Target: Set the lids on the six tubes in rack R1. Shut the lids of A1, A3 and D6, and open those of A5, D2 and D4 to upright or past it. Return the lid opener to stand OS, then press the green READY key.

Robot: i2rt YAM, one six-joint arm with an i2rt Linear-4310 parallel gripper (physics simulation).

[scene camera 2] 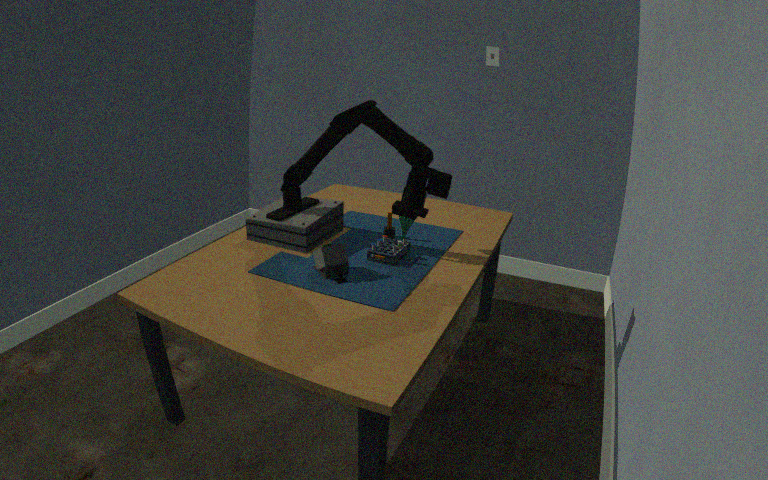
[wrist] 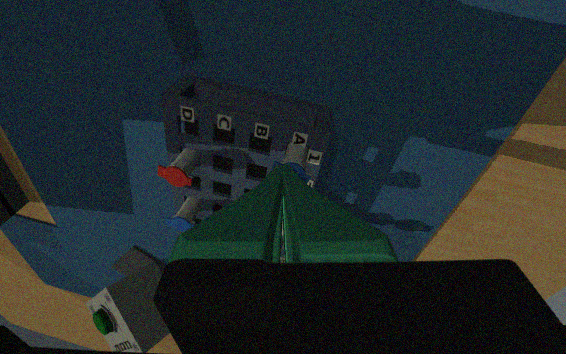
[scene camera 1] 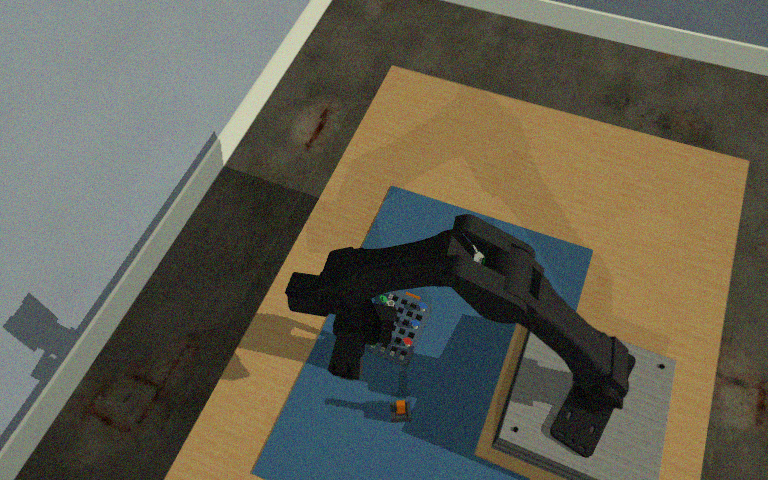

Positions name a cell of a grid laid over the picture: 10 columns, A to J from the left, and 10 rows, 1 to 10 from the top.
Labels:
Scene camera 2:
my gripper: F5
blue mat: E6
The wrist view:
my gripper: E5
blue mat: H3
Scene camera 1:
my gripper: E8
blue mat: F8

